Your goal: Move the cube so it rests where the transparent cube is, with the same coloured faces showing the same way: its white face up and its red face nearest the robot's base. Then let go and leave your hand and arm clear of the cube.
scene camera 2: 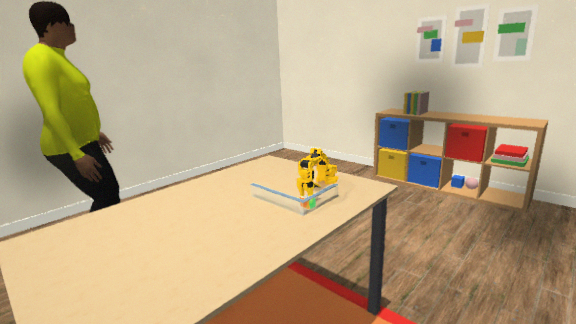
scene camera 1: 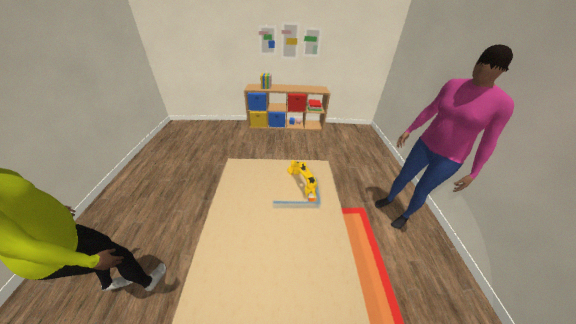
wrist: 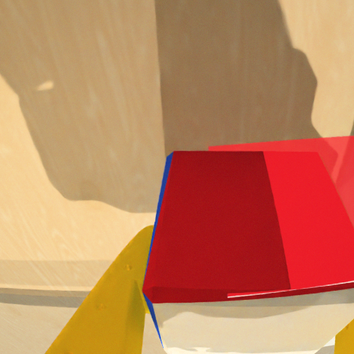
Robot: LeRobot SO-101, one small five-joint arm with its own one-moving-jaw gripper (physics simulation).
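Seen in the pictures: hand, tool point: (scene camera 1: 308, 197); arm's base, link origin: (scene camera 2: 324, 181) (scene camera 1: 294, 172).
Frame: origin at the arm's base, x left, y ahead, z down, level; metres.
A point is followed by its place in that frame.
The cube (wrist: 215, 220) (scene camera 1: 311, 198) {y 0.285, x 0.108, z -0.039 m} is between my jaws. In the wrist view its red face is towards the camera, its pale white face below that and a sliver of blue at left. Orange and green faces show in scene camera 2. The transparent cube (wrist: 322, 143) overlaps it, shows as paler red past its far edge and right side, and is offset to the right in the wrist view. My gripper (wrist: 245, 285) (scene camera 1: 311, 193) {y 0.266, x 0.089, z -0.018 m} (scene camera 2: 305, 195) {y 0.266, x 0.089, z -0.018 m} is shut on the cube, one yellow jaw at each side. Whether the cube touches the table is hidden.
A low clear wall with a blue top edge (scene camera 1: 295, 203) {y 0.350, x -0.007, z -0.056 m} (scene camera 2: 275, 193) {y 0.351, x 0.006, z -0.057 m} forms an L around the cube's corner of the table (scene camera 1: 260, 260) {y 0.696, x -0.208, z 0.000 m} (scene camera 2: 150, 250) {y 0.866, x -0.082, z 0.000 m}. The cube is close to the inside of that corner. Two people stand beyond the table, and a shelf unit (scene camera 1: 287, 89) stands at the back wall.
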